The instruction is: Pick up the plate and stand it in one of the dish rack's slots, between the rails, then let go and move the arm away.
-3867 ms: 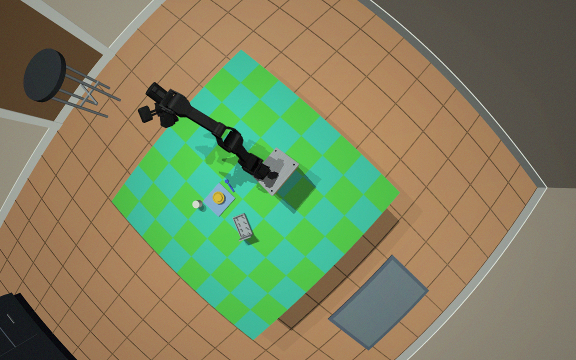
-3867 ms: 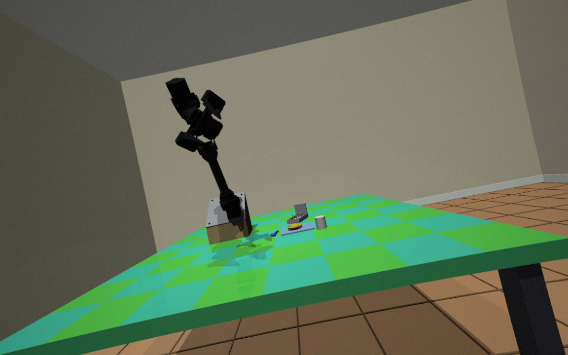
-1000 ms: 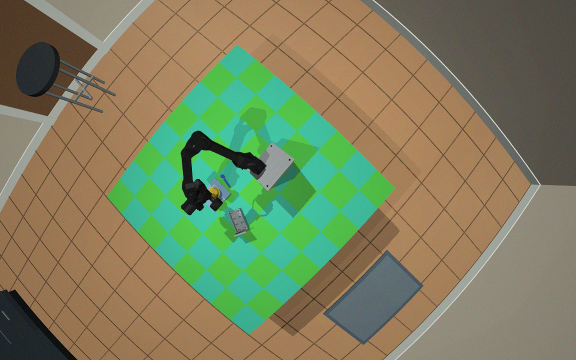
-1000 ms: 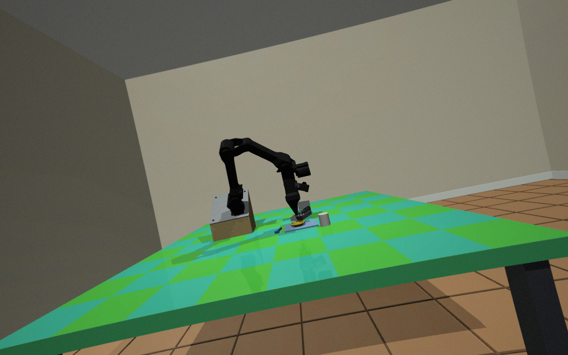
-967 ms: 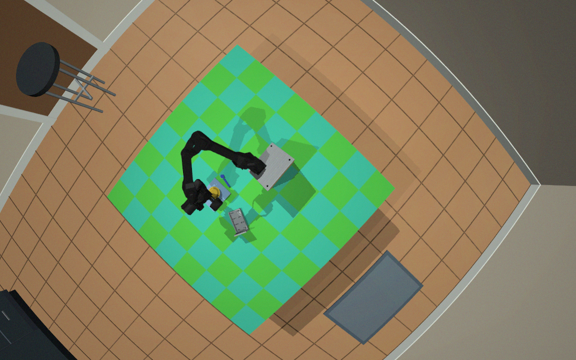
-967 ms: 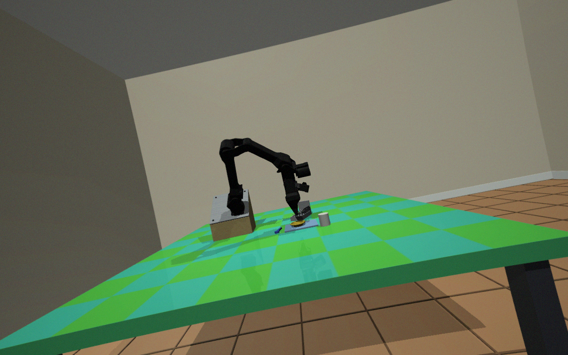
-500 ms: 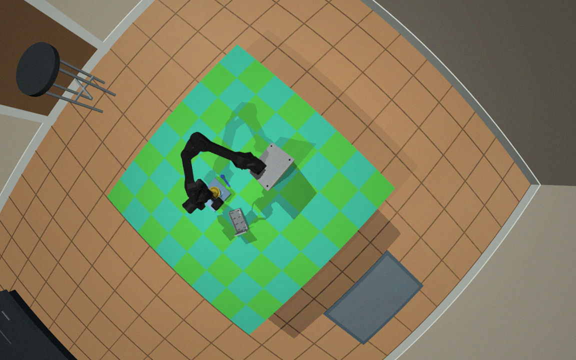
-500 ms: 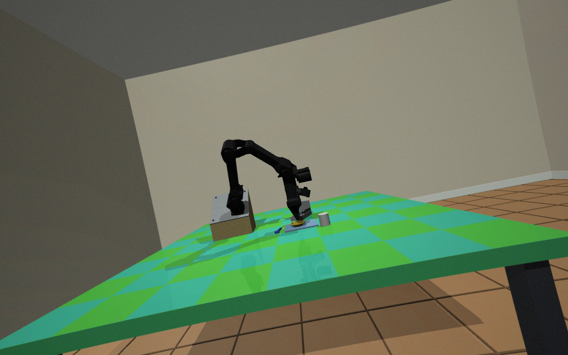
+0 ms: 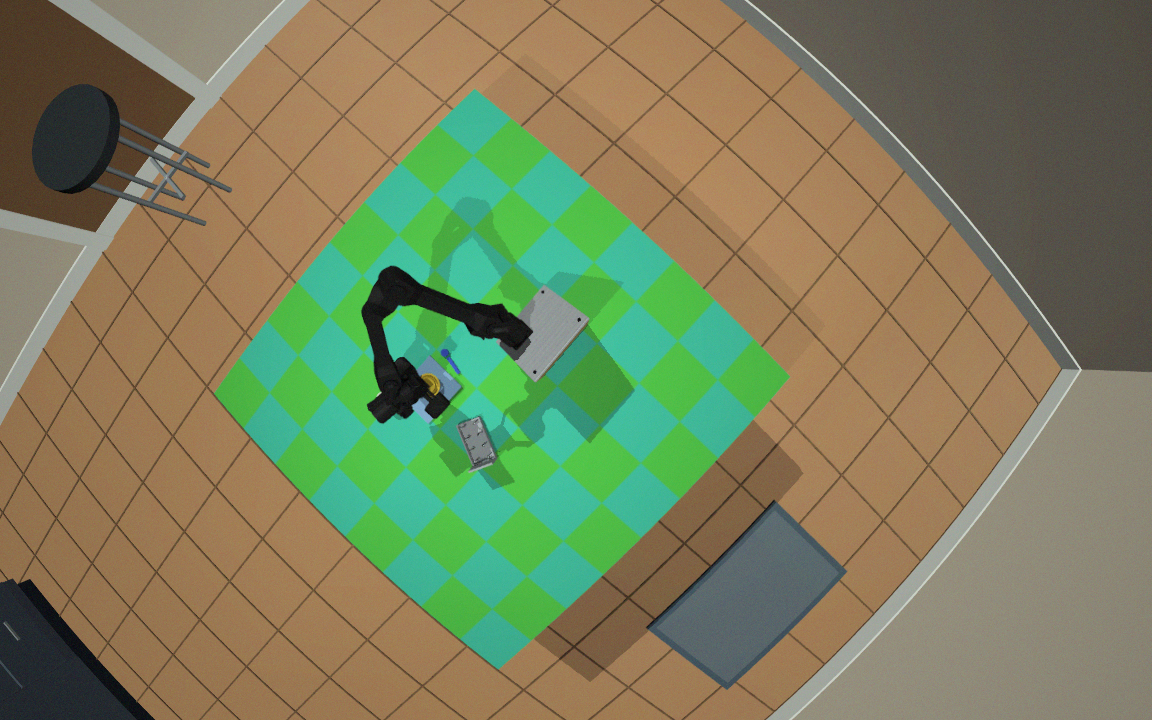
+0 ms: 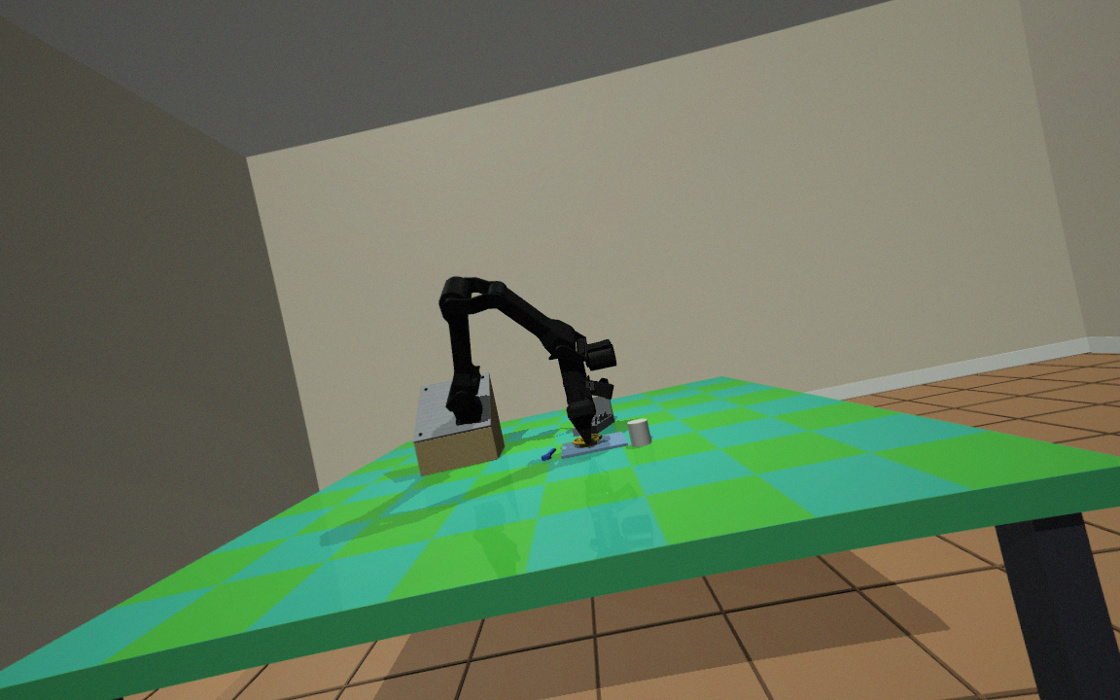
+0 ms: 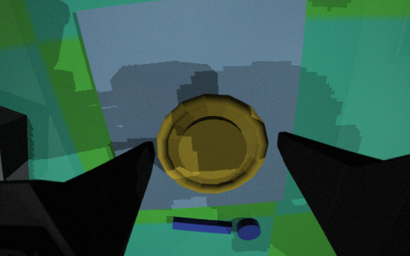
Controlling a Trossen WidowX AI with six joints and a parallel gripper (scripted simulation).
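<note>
Right now my gripper tip is 1 cm to the right of the pale blue mat, 1 cm short of it and 1 cm above it. Also, from my gripper tip: white cup: 11 cm ahead, 7 cm to the right, 1 cm above; then yellow plate: right at my gripper tip; then blue spoon: 10 cm behind, 1 cm below.
</note>
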